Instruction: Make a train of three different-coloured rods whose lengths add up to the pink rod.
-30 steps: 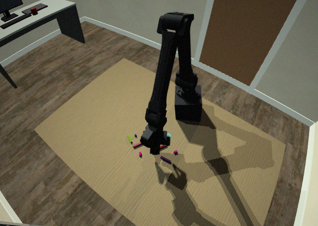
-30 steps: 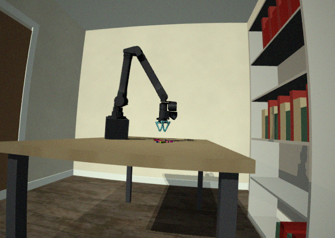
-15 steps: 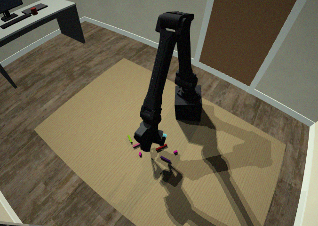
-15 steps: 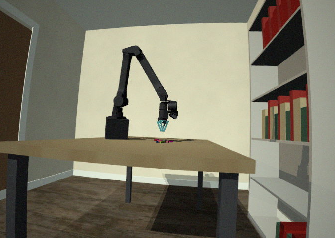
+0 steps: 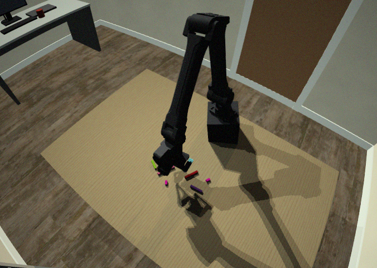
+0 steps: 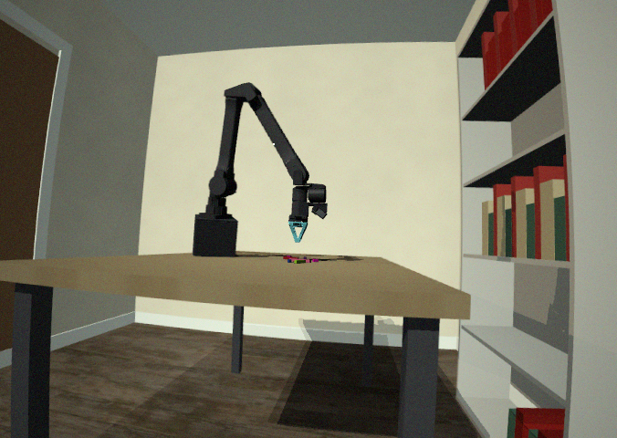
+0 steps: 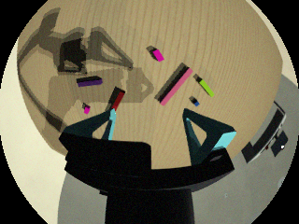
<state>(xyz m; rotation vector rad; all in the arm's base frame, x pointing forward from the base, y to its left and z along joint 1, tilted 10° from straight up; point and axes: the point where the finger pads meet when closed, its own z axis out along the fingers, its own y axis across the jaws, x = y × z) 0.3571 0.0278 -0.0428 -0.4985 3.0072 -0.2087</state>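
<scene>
Right now my hand is 1 cm short of the blue rod, 10 cm to the left of it and 7 cm above it. Also, from my hand: red rod (5 cm behind, 6 cm to the left, 7 cm below); then pink rod (3 cm ahead, 4 cm to the right, 7 cm below); then lime rod (5 cm ahead, 11 cm to the right, 7 cm below).
</scene>
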